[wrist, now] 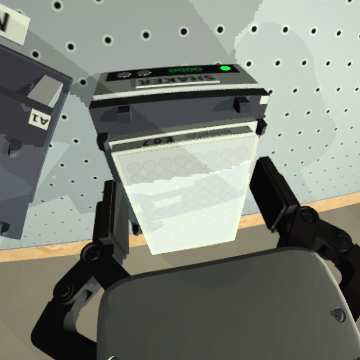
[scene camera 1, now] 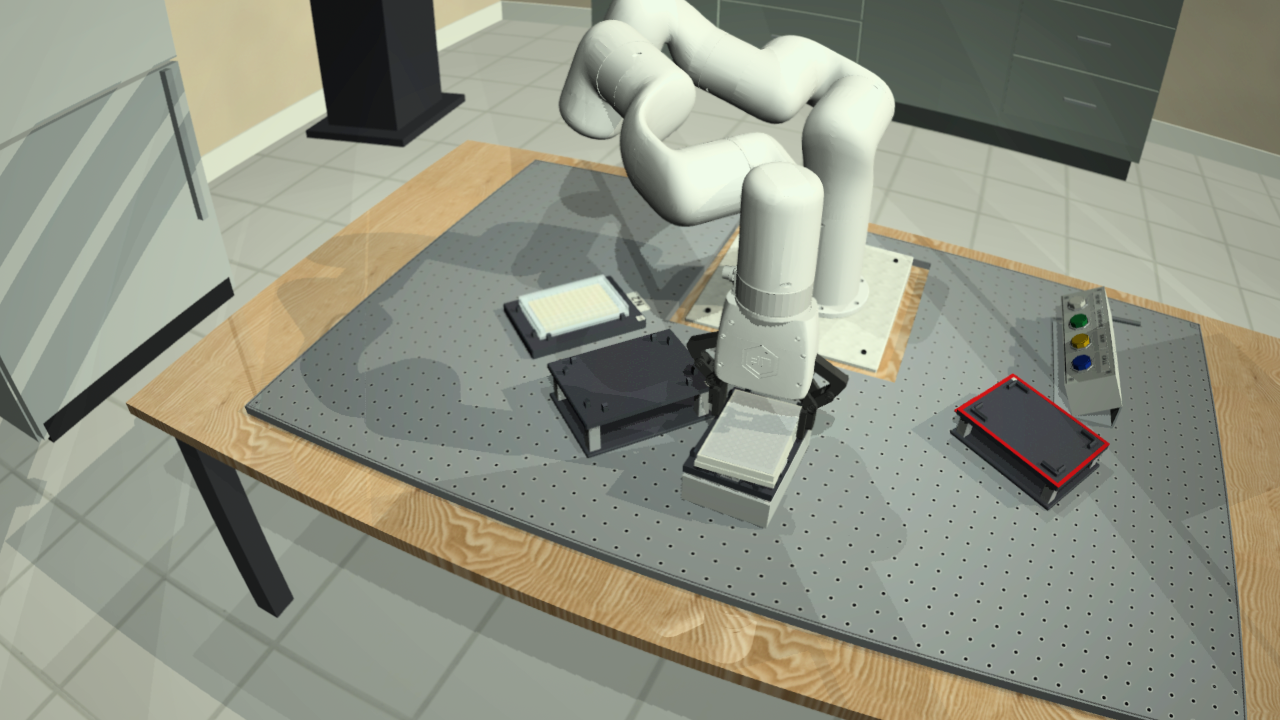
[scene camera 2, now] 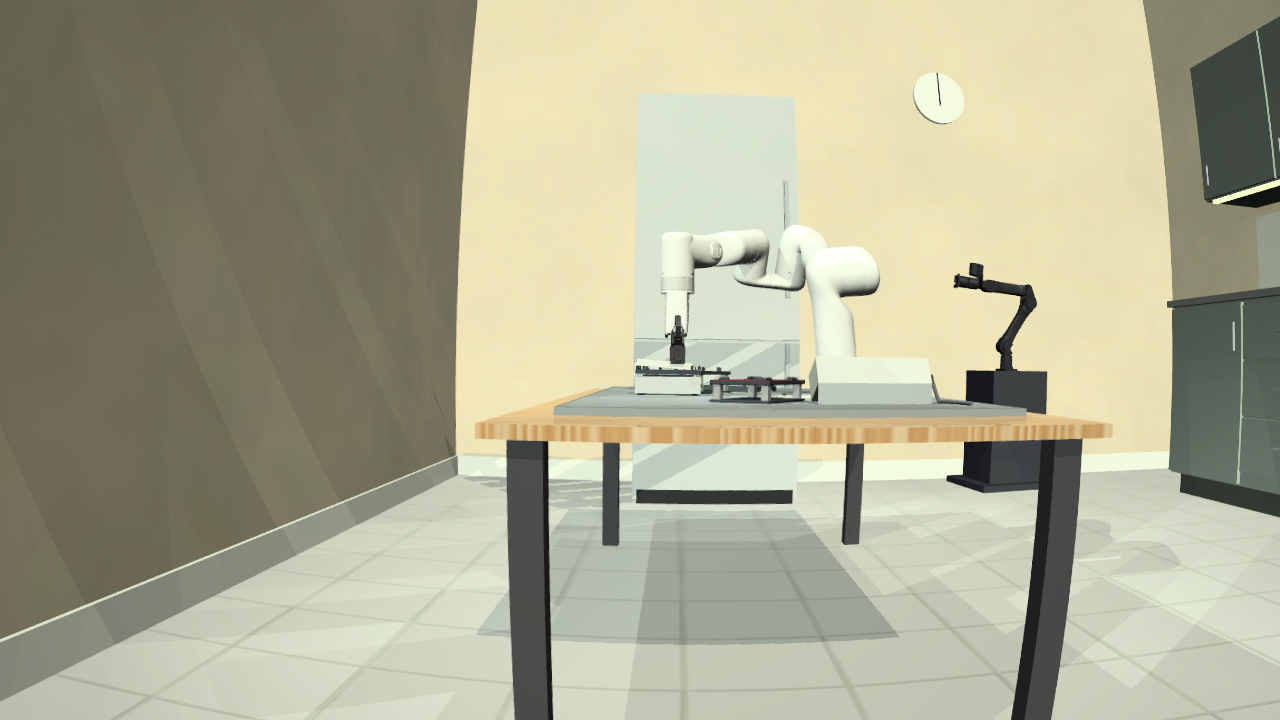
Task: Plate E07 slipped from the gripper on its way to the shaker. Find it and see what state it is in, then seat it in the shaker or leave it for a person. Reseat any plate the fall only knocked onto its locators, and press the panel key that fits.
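Frame: origin at the arm's base, x ahead, y left, z up, level; metres.
Where they show: gripper, fingertip midpoint: (wrist: 188,181) (scene camera 1: 760,419) (scene camera 2: 677,364); arm's base, origin of the base link: (scene camera 1: 826,290).
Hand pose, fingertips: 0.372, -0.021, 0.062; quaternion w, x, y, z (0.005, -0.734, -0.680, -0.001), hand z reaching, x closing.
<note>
Each offset is from my fingertips to the top centre of the thing, as dx, dy, dz.
Plate E07 {+0.026, -0.002, +0.011} (scene camera 1: 750,440) (wrist: 187,175), pale with a clear cover, lies top up on the shaker (scene camera 1: 723,497) (scene camera 2: 667,385) (wrist: 175,81). Its E07 label faces the shaker's display end. I cannot tell if it is fully down within the locators. My gripper (scene camera 1: 760,413) (scene camera 2: 677,358) (wrist: 188,181) is open, with one finger on each side of the plate; a gap shows beside the right finger in the wrist view. Another plate {-0.189, -0.299, -0.036} (scene camera 1: 574,304) lies on a low dark nest {-0.189, -0.299, -0.043} (scene camera 1: 547,347) at the back left. The key panel {-0.315, +0.414, +0.017} (scene camera 1: 1089,353) has green, yellow and blue keys.
A raised dark stand (scene camera 1: 622,380) (wrist: 30,125) is close beside the shaker, on its left in both views. A red-edged raised stand (scene camera 1: 1029,431) (scene camera 2: 757,385) is in front of the key panel. The arm's base plate (scene camera 1: 863,335) is behind the gripper.
</note>
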